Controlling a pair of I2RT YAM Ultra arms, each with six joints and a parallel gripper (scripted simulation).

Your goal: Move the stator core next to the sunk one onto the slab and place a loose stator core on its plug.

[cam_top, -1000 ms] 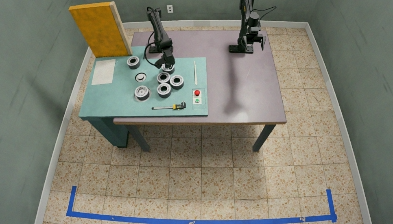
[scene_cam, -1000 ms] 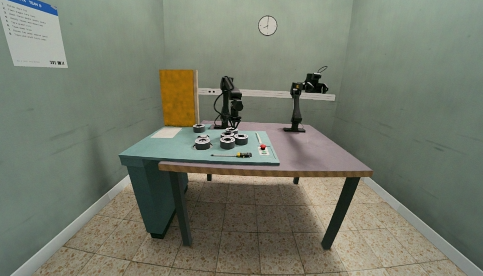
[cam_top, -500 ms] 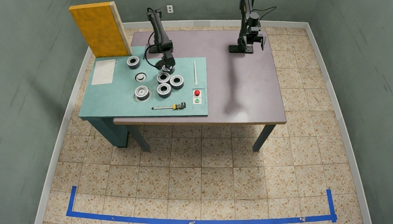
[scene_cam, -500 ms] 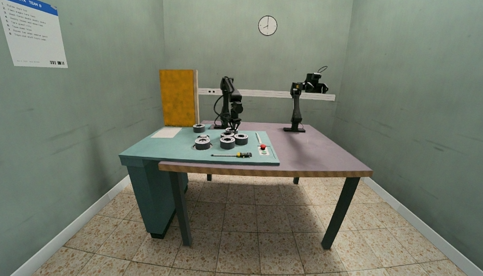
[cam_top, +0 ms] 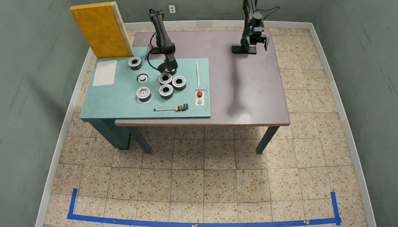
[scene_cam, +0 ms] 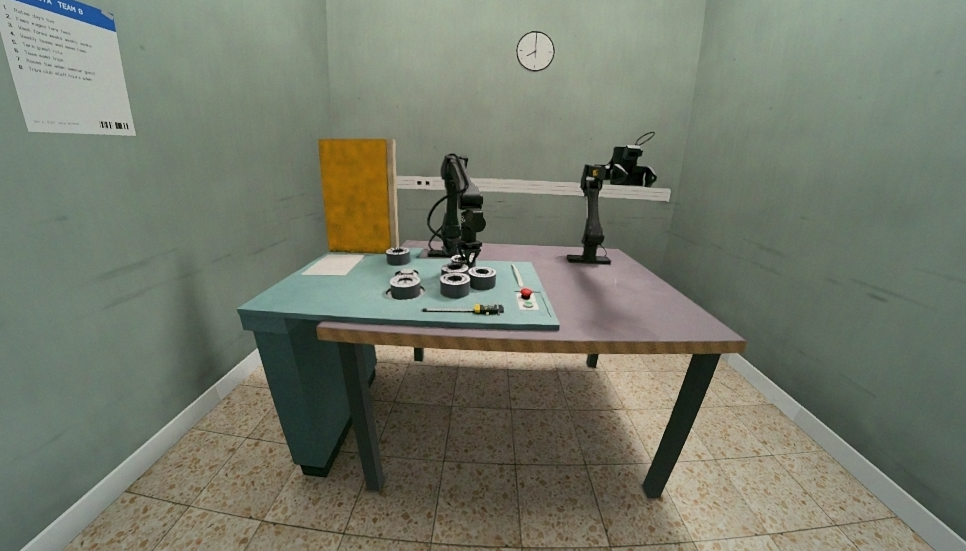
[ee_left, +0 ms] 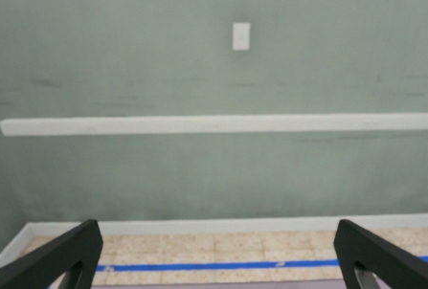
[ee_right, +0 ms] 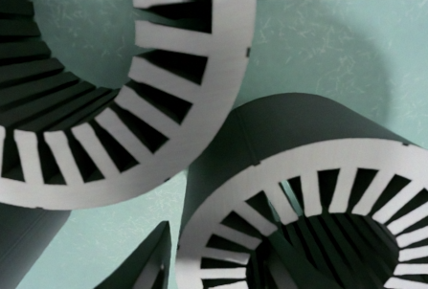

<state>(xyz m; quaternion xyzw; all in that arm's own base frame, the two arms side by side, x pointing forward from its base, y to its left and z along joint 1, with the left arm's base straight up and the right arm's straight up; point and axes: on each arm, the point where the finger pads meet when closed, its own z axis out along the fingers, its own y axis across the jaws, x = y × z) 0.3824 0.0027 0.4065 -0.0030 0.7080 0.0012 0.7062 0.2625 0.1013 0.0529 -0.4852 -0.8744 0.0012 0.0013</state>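
The teal slab lies 230 mm to the right of my right hand, 70 mm ahead of it and 50 mm below it. The rest, counted from my right hand: red button 200 mm to the left, 190 mm ahead, 30 mm below; plug 230 mm to the right, 50 mm below, 40 mm ahead; pale strip 190 mm to the left, 30 mm below, 10 mm ahead.
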